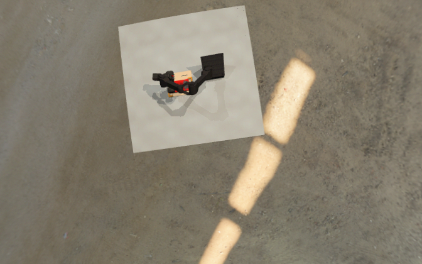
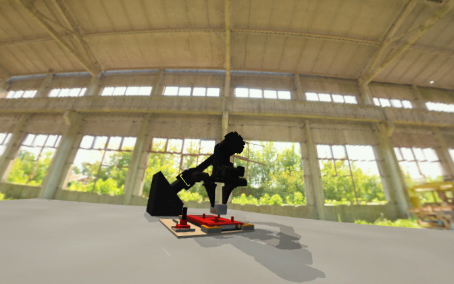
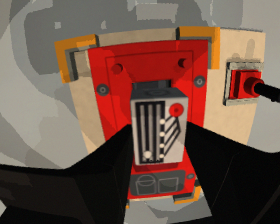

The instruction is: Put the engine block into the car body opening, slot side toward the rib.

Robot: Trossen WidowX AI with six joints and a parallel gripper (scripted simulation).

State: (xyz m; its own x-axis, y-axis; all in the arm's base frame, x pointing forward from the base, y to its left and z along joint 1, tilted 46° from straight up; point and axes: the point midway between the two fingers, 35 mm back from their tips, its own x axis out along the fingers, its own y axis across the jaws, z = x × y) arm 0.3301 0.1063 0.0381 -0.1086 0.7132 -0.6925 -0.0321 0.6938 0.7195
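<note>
Right now the black peg is 20 mm ahead of my gripper tip, 110 mm to the right of it and 30 mm below it. Round my gripper tip: engine block (10 mm below).
</note>
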